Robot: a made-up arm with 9 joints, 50 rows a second.
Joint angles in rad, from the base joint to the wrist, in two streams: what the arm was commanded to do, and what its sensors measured. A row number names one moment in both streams.
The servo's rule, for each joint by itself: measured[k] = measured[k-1] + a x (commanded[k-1-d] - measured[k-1]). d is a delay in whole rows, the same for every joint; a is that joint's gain. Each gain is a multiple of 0.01, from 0.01 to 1. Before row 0 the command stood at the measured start. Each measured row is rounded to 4 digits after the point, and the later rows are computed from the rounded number. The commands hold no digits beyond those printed.
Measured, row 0:
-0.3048 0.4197 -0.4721 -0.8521 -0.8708 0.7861 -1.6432 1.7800 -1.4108
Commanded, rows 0 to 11:
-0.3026 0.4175 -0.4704 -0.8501 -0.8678 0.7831 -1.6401 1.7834 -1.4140
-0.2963 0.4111 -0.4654 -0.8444 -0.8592 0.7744 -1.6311 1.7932 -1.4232
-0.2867 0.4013 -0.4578 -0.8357 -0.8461 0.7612 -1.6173 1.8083 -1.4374
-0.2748 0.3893 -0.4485 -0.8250 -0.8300 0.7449 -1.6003 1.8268 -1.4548
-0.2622 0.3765 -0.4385 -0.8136 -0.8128 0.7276 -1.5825 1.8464 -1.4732
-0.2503 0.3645 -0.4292 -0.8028 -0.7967 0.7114 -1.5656 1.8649 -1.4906
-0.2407 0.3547 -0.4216 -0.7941 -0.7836 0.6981 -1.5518 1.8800 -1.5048
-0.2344 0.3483 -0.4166 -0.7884 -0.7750 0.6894 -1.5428 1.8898 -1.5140
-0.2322 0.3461 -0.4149 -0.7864 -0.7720 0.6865 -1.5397 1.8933 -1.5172
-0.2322 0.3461 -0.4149 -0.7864 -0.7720 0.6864 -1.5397 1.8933 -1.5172
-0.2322 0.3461 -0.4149 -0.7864 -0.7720 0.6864 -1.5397 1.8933 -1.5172
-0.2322 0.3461 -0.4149 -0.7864 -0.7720 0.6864 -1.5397 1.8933 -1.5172
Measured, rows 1 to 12:
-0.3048 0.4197 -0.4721 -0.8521 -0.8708 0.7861 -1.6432 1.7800 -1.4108
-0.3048 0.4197 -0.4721 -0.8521 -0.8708 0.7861 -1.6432 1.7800 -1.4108
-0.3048 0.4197 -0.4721 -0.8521 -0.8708 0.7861 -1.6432 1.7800 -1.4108
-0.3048 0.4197 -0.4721 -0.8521 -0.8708 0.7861 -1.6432 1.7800 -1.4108
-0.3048 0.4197 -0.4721 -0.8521 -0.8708 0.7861 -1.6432 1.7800 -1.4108
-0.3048 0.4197 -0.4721 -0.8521 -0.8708 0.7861 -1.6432 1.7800 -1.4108
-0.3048 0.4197 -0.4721 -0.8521 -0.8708 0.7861 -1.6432 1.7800 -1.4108
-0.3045 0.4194 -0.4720 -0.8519 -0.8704 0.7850 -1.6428 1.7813 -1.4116
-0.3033 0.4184 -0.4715 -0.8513 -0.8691 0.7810 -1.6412 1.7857 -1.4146
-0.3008 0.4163 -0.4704 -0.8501 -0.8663 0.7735 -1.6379 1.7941 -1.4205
-0.2969 0.4131 -0.4686 -0.8481 -0.8619 0.7626 -1.6326 1.8062 -1.4294
-0.2917 0.4087 -0.4662 -0.8453 -0.8560 0.7493 -1.6256 1.8211 -1.4408
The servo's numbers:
d 7
a 0.15 0.12 0.08 0.08 0.12 0.38 0.14 0.37 0.26

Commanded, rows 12 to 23:
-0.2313 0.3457 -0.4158 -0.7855 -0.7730 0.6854 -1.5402 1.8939 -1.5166
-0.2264 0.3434 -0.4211 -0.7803 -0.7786 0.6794 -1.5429 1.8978 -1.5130
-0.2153 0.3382 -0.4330 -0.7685 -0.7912 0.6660 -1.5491 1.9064 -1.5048
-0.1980 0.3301 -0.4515 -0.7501 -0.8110 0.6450 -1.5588 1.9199 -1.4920
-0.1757 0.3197 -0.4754 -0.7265 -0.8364 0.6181 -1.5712 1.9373 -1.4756
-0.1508 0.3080 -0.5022 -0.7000 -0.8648 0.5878 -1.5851 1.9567 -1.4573
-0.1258 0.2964 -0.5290 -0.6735 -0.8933 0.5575 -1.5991 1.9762 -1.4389
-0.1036 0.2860 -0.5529 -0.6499 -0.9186 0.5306 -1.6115 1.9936 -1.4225
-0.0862 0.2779 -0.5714 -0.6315 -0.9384 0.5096 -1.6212 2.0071 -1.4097
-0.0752 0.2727 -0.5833 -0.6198 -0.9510 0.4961 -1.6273 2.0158 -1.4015
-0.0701 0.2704 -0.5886 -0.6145 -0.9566 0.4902 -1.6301 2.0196 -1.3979
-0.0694 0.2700 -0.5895 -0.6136 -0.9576 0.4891 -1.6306 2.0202 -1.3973
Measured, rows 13 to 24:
-0.2855 0.4034 -0.4632 -0.8419 -0.8489 0.7349 -1.6172 1.8373 -1.4537
-0.2788 0.3976 -0.4599 -0.8381 -0.8411 0.7209 -1.6080 1.8531 -1.4670
-0.2721 0.3917 -0.4564 -0.8341 -0.8332 0.7089 -1.5989 1.8667 -1.4792
-0.2661 0.3862 -0.4531 -0.8303 -0.8259 0.7004 -1.5906 1.8765 -1.4891
-0.2610 0.3814 -0.4500 -0.8268 -0.8194 0.6951 -1.5835 1.8827 -1.4964
-0.2567 0.3772 -0.4472 -0.8236 -0.8137 0.6918 -1.5774 1.8866 -1.5018
-0.2530 0.3735 -0.4446 -0.8206 -0.8087 0.6897 -1.5721 1.8891 -1.5058
-0.2497 0.3702 -0.4423 -0.8178 -0.8044 0.6881 -1.5676 1.8909 -1.5086
-0.2462 0.3670 -0.4406 -0.8148 -0.8013 0.6848 -1.5641 1.8935 -1.5097
-0.2416 0.3635 -0.4400 -0.8111 -0.8001 0.6777 -1.5620 1.8983 -1.5084
-0.2351 0.3595 -0.4409 -0.8062 -0.8014 0.6653 -1.5616 1.9063 -1.5041
-0.2262 0.3547 -0.4437 -0.7998 -0.8056 0.6474 -1.5629 1.9178 -1.4967

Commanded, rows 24 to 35:
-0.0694 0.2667 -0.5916 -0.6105 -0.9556 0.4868 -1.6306 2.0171 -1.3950
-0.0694 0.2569 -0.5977 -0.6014 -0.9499 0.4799 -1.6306 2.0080 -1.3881
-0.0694 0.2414 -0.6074 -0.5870 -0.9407 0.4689 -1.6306 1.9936 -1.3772
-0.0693 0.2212 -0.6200 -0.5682 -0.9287 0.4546 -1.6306 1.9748 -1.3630
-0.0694 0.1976 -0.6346 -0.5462 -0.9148 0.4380 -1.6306 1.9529 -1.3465
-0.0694 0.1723 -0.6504 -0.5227 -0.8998 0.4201 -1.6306 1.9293 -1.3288
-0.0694 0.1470 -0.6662 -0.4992 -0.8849 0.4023 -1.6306 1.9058 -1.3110
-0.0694 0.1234 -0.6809 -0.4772 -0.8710 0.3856 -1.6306 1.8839 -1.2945
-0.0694 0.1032 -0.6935 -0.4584 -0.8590 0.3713 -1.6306 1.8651 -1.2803
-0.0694 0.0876 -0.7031 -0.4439 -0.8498 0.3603 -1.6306 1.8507 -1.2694
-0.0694 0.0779 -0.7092 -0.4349 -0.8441 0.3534 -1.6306 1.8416 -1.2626
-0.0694 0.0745 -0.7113 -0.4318 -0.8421 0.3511 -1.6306 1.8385 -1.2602
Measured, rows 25 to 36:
-0.2149 0.3491 -0.4484 -0.7918 -0.8127 0.6248 -1.5660 1.9322 -1.4865
-0.2015 0.3428 -0.4548 -0.7823 -0.8224 0.5992 -1.5706 1.9485 -1.4741
-0.1868 0.3360 -0.4626 -0.7717 -0.8339 0.5731 -1.5763 1.9652 -1.4607
-0.1717 0.3290 -0.4713 -0.7605 -0.8464 0.5490 -1.5826 1.9807 -1.4474
-0.1572 0.3222 -0.4803 -0.7492 -0.8590 0.5289 -1.5889 1.9937 -1.4355
-0.1441 0.3160 -0.4890 -0.7384 -0.8707 0.5142 -1.5947 2.0033 -1.4257
-0.1329 0.3105 -0.4970 -0.7284 -0.8811 0.5047 -1.5997 2.0096 -1.4183
-0.1234 0.3052 -0.5046 -0.7190 -0.8900 0.4979 -1.6040 2.0124 -1.4122
-0.1153 0.2994 -0.5120 -0.7096 -0.8972 0.4911 -1.6077 2.0108 -1.4059
-0.1084 0.2924 -0.5196 -0.6998 -0.9024 0.4827 -1.6109 2.0044 -1.3984
-0.1025 0.2839 -0.5276 -0.6893 -0.9056 0.4720 -1.6137 1.9934 -1.3892
-0.0975 0.2735 -0.5362 -0.6779 -0.9067 0.4591 -1.6161 1.9784 -1.3781

